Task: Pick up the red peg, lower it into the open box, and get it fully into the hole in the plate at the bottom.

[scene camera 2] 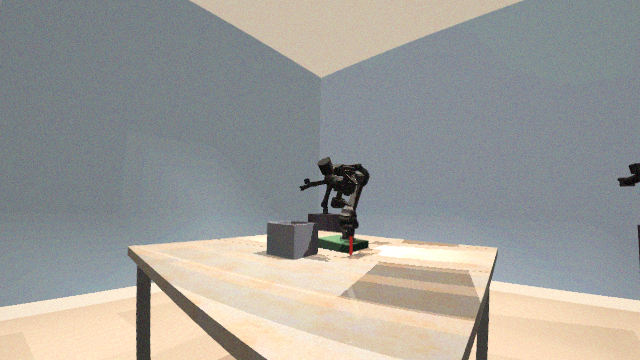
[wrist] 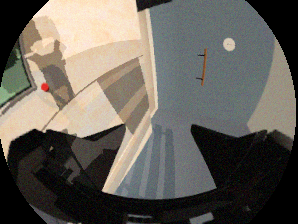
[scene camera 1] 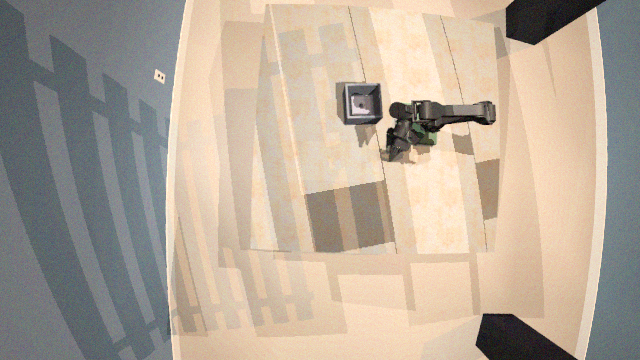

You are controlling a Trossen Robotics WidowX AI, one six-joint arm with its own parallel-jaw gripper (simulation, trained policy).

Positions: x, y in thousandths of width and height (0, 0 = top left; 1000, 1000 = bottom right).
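Note:
There's a grey box here, and you'd find the box (scene camera 2: 457, 668) (scene camera 1: 584, 251) from both of those scene cameras. Those same cameras show my gripper (scene camera 1: 607, 438) (scene camera 2: 552, 543) too, and the wrist view catches my gripper as well, at (wrist: 535, 569).

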